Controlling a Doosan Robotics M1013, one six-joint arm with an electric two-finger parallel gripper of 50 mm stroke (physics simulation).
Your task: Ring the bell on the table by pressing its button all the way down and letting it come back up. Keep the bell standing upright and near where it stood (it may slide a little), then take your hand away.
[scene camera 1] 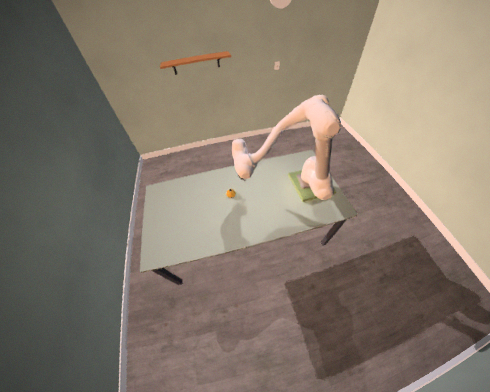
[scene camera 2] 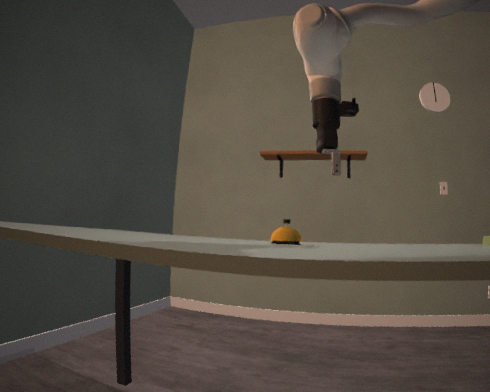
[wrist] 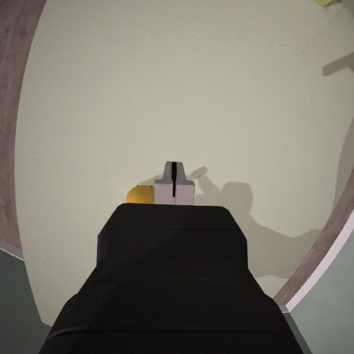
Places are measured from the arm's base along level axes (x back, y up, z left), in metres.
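Pixels of known places: gripper, fingertip midpoint: [scene camera 1: 244, 180] [scene camera 2: 336, 174]; arm's base at its link origin: [scene camera 1: 307, 181].
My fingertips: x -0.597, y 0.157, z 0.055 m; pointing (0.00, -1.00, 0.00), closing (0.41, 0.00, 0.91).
Note:
Ahead of a thing's pixels: the offset from my fingertips to its top centre. Level surfaces: height alone.
An orange dome bell @(dz -0.005, dx -0.135, dy -0.117 m) [scene camera 1: 230, 194] [scene camera 2: 285, 235] [wrist: 140, 195] stands upright on the pale green table @(dy -0.183 m) [scene camera 1: 175, 225] [scene camera 2: 400, 252] [wrist: 150, 100]. Its small dark button @(dz -0.005, dx -0.135, dy -0.117 m) [scene camera 2: 286, 220] stands up above the dome in the second scene view. My gripper [scene camera 2: 336, 174] [wrist: 173, 172] is shut with nothing between its fingers. It hangs well above the table, to the right of the bell in the second scene view, and does not touch it. In the wrist view the bell shows just left of the fingers, partly hidden by the gripper body. In the first scene view the fingers are hidden behind the arm's wrist.
The arm's base stands on a green plate [scene camera 1: 303, 196] at one end of the table. An orange wall shelf [scene camera 1: 195, 60] [scene camera 2: 295, 155] is on the wall behind. A round clock [scene camera 2: 435, 97] hangs on that wall. The arm's shadow falls on the table.

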